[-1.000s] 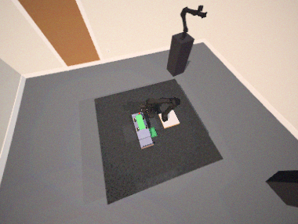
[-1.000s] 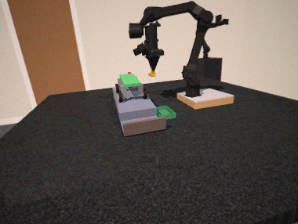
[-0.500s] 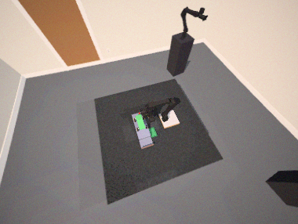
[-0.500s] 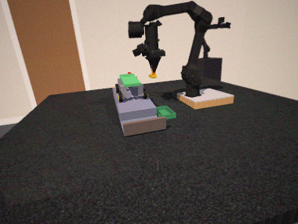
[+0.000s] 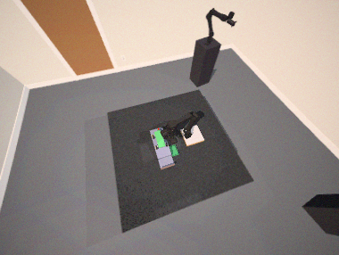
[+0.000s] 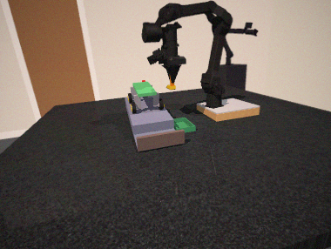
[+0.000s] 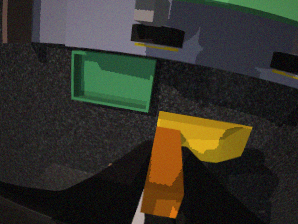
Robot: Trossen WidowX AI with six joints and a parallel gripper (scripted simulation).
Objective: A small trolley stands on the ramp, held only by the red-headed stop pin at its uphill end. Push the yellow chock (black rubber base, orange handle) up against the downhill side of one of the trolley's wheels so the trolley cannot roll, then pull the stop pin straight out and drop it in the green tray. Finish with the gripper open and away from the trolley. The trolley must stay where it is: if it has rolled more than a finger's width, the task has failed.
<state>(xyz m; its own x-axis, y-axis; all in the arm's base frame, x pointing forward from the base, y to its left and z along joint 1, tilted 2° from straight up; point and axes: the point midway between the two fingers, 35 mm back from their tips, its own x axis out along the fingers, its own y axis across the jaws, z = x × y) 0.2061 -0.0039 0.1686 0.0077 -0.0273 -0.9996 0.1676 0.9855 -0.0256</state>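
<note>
Right now my gripper tip is 170 mm to the left of the red-headed stop pin, 70 mm short of it and 40 mm above it. Round my gripper tip: grey ramp: 120 mm below, 110 mm ahead, 50 mm to the right; yellow chock: 20 mm to the right, 10 mm below; trolley: 110 mm ahead, 60 mm to the right, 60 mm below.
</note>
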